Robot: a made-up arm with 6 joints. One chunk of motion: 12 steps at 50 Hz.
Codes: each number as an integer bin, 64 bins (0 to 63) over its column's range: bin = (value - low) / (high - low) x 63, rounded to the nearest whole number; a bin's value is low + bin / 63 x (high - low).
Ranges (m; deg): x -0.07..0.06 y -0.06..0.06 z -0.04..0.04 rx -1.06..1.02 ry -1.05..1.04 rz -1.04..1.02
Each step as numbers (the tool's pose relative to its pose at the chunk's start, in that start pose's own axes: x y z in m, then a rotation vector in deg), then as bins.
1 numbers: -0.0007 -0.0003 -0.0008 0.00 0.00 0.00
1 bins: 34 31 31 32 32 32
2 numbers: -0.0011 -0.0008 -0.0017 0.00 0.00 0.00
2 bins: 33 31 30 32 32 32
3 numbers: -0.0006 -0.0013 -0.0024 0.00 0.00 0.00
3 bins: 34 31 30 32 32 32
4 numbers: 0.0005 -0.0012 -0.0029 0.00 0.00 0.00
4 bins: 34 31 29 32 32 32
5 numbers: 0.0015 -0.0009 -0.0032 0.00 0.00 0.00
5 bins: 35 31 29 32 32 32
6 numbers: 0.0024 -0.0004 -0.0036 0.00 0.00 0.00
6 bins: 35 31 29 32 32 32
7 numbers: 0.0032 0.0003 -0.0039 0.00 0.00 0.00
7 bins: 35 32 28 32 32 32
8 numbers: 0.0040 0.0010 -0.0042 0.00 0.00 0.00
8 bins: 36 32 28 32 32 32
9 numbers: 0.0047 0.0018 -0.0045 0.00 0.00 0.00
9 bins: 36 32 28 32 32 32
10 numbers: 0.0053 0.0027 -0.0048 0.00 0.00 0.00
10 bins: 36 33 28 32 32 32
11 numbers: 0.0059 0.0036 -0.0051 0.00 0.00 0.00
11 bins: 37 33 27 32 32 32
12 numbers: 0.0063 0.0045 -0.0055 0.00 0.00 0.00
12 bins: 37 34 27 32 32 32
